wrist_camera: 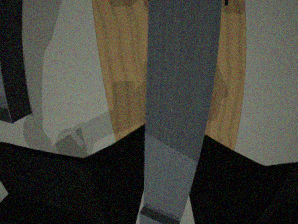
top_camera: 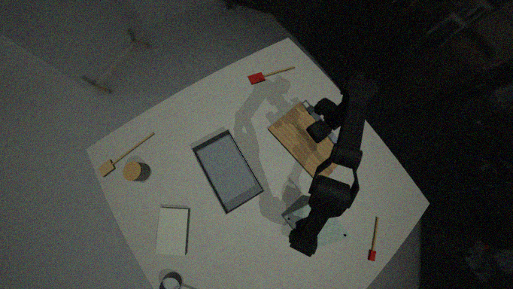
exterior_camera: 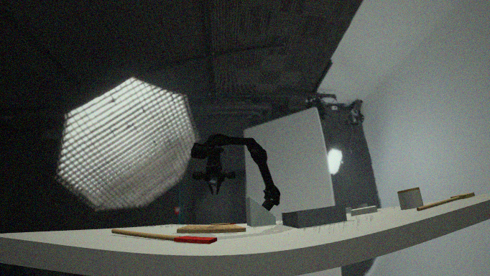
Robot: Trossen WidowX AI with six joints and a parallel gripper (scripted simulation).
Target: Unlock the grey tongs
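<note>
Right now my gripper tip is 15 cm above the wooden board, 2 cm to the left of it and 1 cm past it. Round my gripper tip: red spatula 40 cm ahead, 15 cm below, 9 cm to the right; white slab 70 cm to the left, 14 cm below, 4 cm ahead; dark roasting tin 38 cm to the left, 13 cm below, 11 cm ahead.
</note>
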